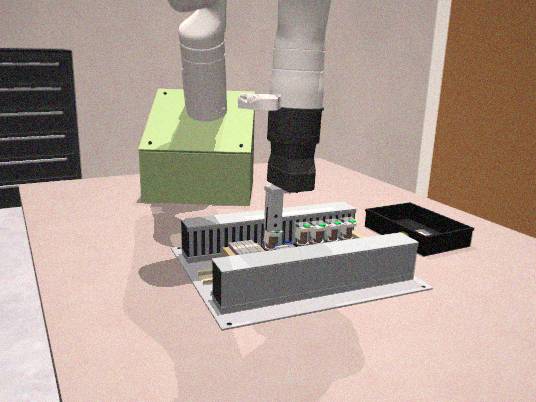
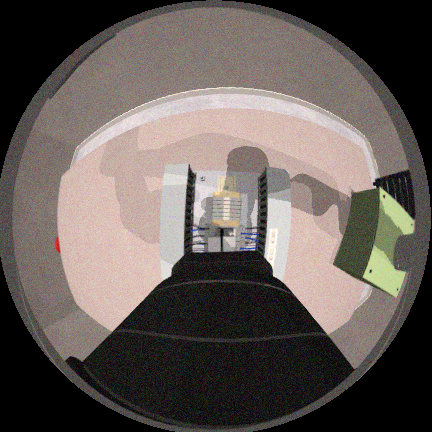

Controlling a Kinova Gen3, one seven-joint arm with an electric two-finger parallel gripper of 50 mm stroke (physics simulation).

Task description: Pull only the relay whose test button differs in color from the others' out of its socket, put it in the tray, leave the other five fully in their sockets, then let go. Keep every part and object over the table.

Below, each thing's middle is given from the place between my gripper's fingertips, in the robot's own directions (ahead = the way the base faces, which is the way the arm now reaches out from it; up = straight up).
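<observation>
White mounting plate (image 1: 295, 308), measured from my hand: 1 cm ahead of it, 4 cm to the left of it, 7 cm below it.
</observation>
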